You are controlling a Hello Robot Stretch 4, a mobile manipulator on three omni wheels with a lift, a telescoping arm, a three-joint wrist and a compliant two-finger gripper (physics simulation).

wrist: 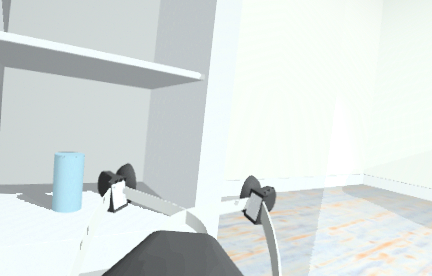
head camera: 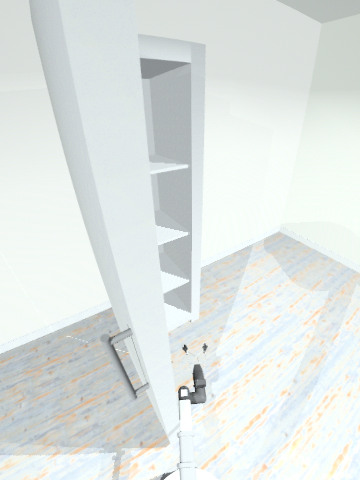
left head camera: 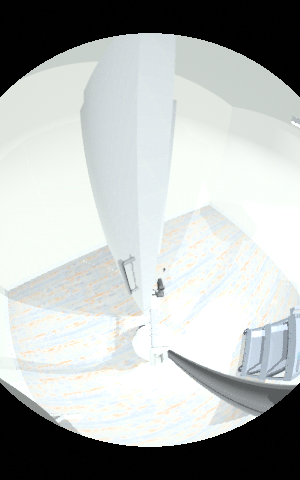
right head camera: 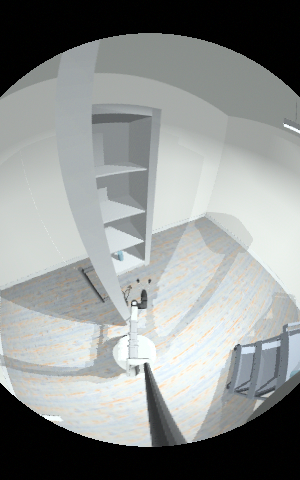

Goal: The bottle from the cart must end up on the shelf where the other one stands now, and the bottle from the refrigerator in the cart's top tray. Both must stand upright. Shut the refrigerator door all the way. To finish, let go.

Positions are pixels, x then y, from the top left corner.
Scene:
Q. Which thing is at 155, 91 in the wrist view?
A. A white refrigerator.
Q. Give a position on a light blue bottle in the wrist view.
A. At 68, 174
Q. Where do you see a white refrigerator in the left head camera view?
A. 127, 117

